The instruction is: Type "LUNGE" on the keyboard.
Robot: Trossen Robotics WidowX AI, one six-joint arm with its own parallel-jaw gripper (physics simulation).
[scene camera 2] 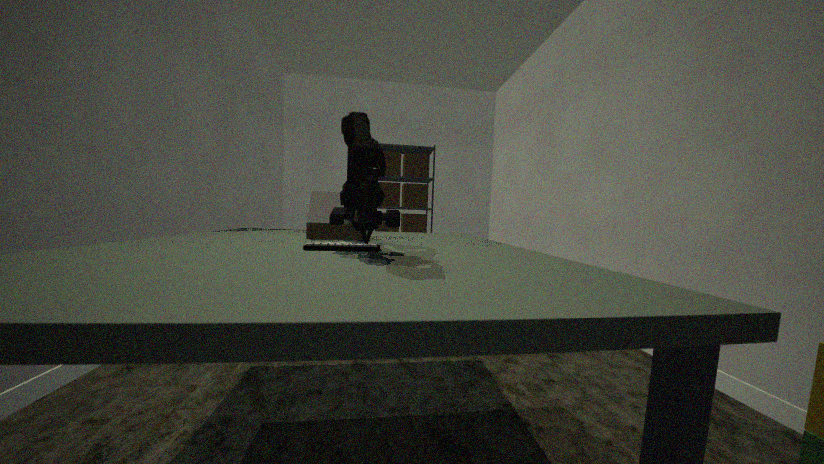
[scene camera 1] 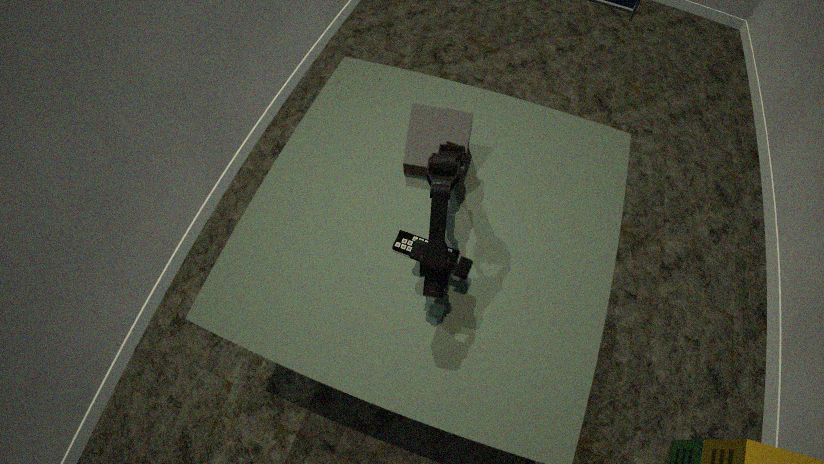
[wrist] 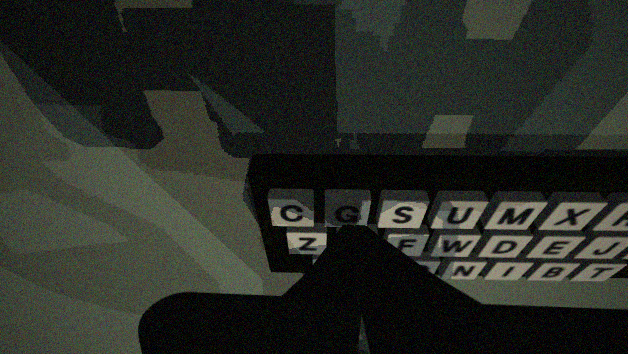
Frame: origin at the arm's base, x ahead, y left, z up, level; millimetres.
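Seen in the pictures: gripper, fingertip midpoint: (scene camera 2: 366, 243) (wrist: 352, 236); arm's base, link origin: (scene camera 1: 452, 153).
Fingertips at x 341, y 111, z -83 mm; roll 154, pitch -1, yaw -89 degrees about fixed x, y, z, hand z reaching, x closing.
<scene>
Offsets run from my fingertips to a thing's top centre. Level surfaces: height alone.
The black keyboard {dx -9, dy -68, dz -4 mm} (scene camera 1: 399, 249) (scene camera 2: 314, 247) (wrist: 450, 172) with pale letter keys lies on the table. My gripper (scene camera 2: 367, 240) (wrist: 352, 236) is shut and empty, pointing down at the keyboard. In the wrist view its tips are at the lower edge of the G key {dx +8, dy +3, dz -4 mm} (wrist: 346, 214); whether they touch or press it I cannot tell. The U key {dx +9, dy -37, dz -4 mm} (wrist: 461, 215), the E key {dx -9, dy -83, dz -4 mm} (wrist: 556, 246) and the N key {dx -30, dy -54, dz -4 mm} (wrist: 463, 271) show to the right. The fingers hide the spot between Z and F, and the L key does not show. In scene camera 1 the arm covers the fingertips and part of the keyboard.
The pale green table {dz -22 mm} (scene camera 1: 322, 230) (scene camera 2: 345, 293) bears a grey-brown block (scene camera 1: 438, 123) (scene camera 2: 322, 231) by the arm's base. A shelf unit (scene camera 2: 433, 190) with brown boxes stands at the far wall. Yellow (scene camera 1: 787, 453) and green (scene camera 1: 682, 452) objects are at the lower right of scene camera 1.
</scene>
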